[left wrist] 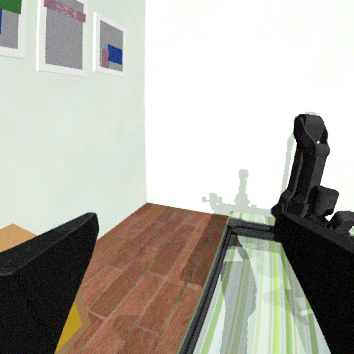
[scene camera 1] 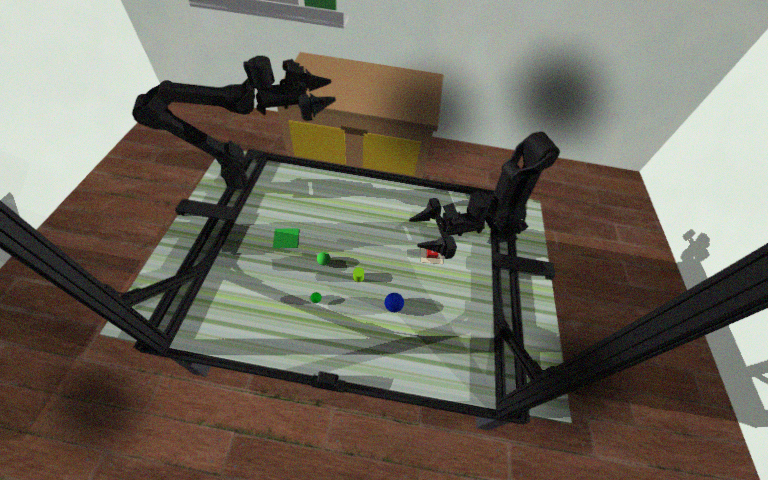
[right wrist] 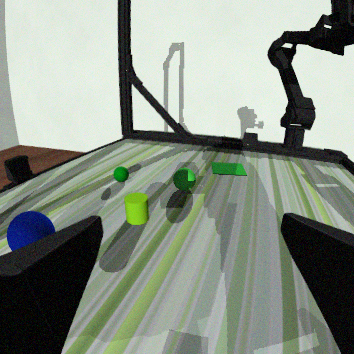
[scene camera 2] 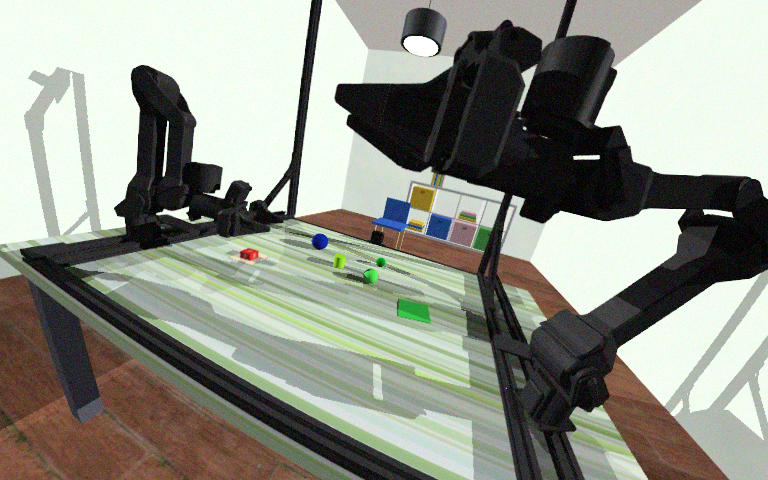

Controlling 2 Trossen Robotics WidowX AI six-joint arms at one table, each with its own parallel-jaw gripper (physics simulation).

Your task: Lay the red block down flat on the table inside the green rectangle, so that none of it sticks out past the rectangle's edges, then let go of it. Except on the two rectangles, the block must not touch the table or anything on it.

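Pixels of known places: left gripper, fingertip midpoint: (left wrist: pixel 189 222) (scene camera 1: pixel 333 89) (scene camera 2: pixel 342 109); right gripper, fingertip midpoint: (scene camera 1: pixel 413 232) (right wrist: pixel 194 224) (scene camera 2: pixel 277 225); left arm's base, origin of the base link: (scene camera 1: pixel 236 182) (right wrist: pixel 291 146) (scene camera 2: pixel 542 409); right arm's base, origin of the base link: (scene camera 1: pixel 504 233) (scene camera 2: pixel 143 236).
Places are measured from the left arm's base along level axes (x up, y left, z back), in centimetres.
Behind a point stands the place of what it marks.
Note:
The red block (scene camera 1: pixel 432 254) {y -40.5, x -0.1, z -58.9 cm} (scene camera 2: pixel 249 254) {y -37.6, x -0.2, z -58.6 cm} lies on a pale rectangle (scene camera 1: pixel 433 262) {y -42.5, x -1.8, z -58.9 cm} toward the right of scene camera 1, partly hidden there by a right finger. It does not show in either wrist view. The green rectangle (scene camera 1: pixel 286 238) {y -25.4, x -1.8, z -15.0 cm} (scene camera 2: pixel 413 311) {y -24.7, x -1.8, z -15.0 cm} (right wrist: pixel 229 169) {y -25.1, x -1.8, z -16.0 cm} lies flat on the table, left of centre in scene camera 1, with no block on it. My right gripper (scene camera 1: pixel 414 232) {y -37.7, x 9.2, z -51.9 cm} (scene camera 2: pixel 277 221) {y -37.7, x 9.2, z -51.9 cm} (right wrist: pixel 194 224) {y -37.7, x 9.2, z -51.9 cm} is open and empty, above the table near the red block. My left gripper (scene camera 1: pixel 333 91) {y -0.1, x 32.4, z -35.0 cm} (scene camera 2: pixel 342 104) {y -0.1, x 32.4, z -35.0 cm} (left wrist: pixel 189 222) {y -0.1, x 32.4, z -35.0 cm} is open and empty, raised high, far from the block.
Between the two rectangles stand a green ball (scene camera 1: pixel 323 258) {y -37.2, x 1.8, z -25.4 cm} (scene camera 2: pixel 370 276) {y -34.4, x 0.8, z -25.8 cm} (right wrist: pixel 184 179) {y -36.3, x 0.8, z -27.4 cm} and a lime cylinder (scene camera 1: pixel 358 275) {y -44.6, x 1.5, z -34.6 cm} (scene camera 2: pixel 339 260) {y -41.8, x 0.6, z -34.8 cm} (right wrist: pixel 136 209) {y -43.1, x 0.5, z -36.5 cm}. A smaller green ball (scene camera 1: pixel 316 297) {y -49.0, x 0.9, z -21.9 cm} (scene camera 2: pixel 381 262) {y -47.0, x 0.1, z -21.8 cm} (right wrist: pixel 121 174) {y -47.9, x 0.0, z -23.2 cm} and a blue ball (scene camera 1: pixel 394 302) {y -55.6, x 3.3, z -42.4 cm} (scene camera 2: pixel 320 241) {y -52.0, x 1.8, z -42.4 cm} (right wrist: pixel 30 231) {y -53.1, x 2.5, z -44.5 cm} are nearer the front in scene camera 1.

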